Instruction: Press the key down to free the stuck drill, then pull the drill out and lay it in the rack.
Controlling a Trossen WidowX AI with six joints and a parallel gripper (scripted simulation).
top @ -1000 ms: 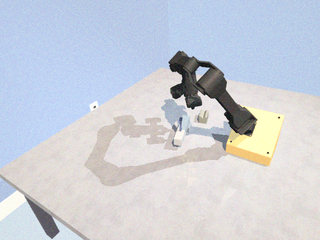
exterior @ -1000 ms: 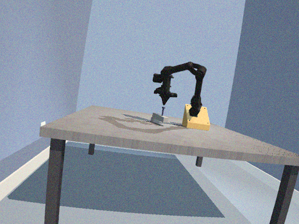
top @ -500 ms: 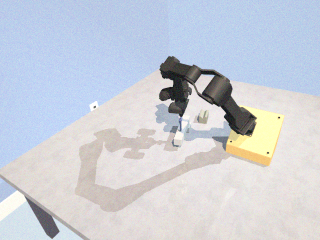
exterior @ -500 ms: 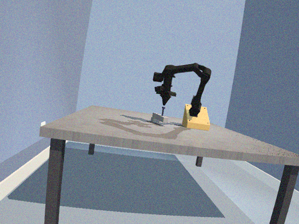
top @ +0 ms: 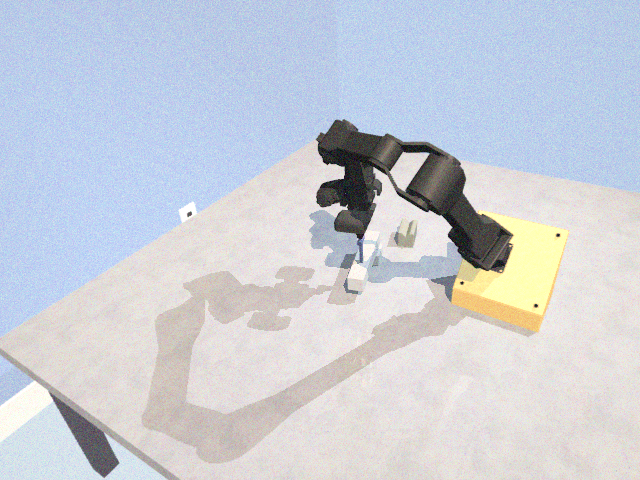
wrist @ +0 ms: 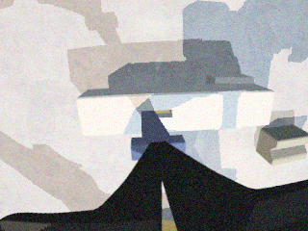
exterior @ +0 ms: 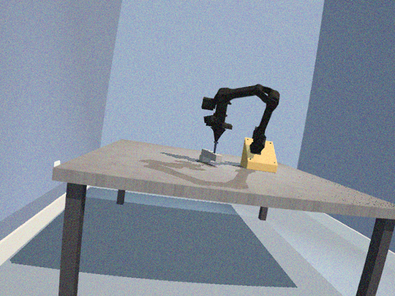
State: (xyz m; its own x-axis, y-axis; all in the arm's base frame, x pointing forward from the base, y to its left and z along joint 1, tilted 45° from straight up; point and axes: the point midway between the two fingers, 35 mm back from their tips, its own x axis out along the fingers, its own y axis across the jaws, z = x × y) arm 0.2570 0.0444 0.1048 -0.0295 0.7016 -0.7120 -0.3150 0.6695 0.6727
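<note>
Now: the blue key 30 mm below my gripper tip. Round my gripper tip: drill: 20 mm ahead, 50 mm to the right, 80 mm below; housing: 10 mm ahead, 40 mm to the right, 90 mm below.
</note>
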